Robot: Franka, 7 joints.
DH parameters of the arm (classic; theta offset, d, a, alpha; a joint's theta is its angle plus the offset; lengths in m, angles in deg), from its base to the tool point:
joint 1: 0 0.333 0 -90
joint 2: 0 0 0 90
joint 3: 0 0.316 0.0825 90
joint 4: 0 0 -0.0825 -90
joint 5: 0 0.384 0 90
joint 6: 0 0 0.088 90
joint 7: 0 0.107 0 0
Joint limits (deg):
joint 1: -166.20..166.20
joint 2: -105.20..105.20
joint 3: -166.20..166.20
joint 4: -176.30..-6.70
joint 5: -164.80..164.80
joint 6: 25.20..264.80
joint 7: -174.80..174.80
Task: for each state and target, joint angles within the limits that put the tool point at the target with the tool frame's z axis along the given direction. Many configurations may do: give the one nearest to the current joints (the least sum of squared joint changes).
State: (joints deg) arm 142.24 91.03 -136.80 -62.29 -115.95 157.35 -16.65
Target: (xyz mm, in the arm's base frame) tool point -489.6 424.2 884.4 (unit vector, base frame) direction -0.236 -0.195 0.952
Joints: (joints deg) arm 157.95 63.48 -131.45 -33.84 -93.29 129.71 -16.65
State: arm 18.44 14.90 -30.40 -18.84 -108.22 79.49 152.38
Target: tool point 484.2 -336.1 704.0 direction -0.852 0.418 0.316
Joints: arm -11.70 51.69 -48.55 -41.24 -113.06 29.72 152.38
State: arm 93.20 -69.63 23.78 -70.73 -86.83 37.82 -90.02
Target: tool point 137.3 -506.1 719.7 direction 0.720 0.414 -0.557
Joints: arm 102.86 -93.40 15.92 -73.34 -91.77 37.40 -90.02
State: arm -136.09 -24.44 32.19 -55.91 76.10 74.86 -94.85
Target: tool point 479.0 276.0 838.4 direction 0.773 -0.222 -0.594
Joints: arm -109.39 -69.99 33.98 -65.74 82.30 84.81 -94.85
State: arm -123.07 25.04 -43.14 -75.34 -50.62 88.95 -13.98
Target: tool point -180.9 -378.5 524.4 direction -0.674 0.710 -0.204
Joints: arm -93.71 -12.15 -4.69 -123.84 -62.56 60.54 -13.98
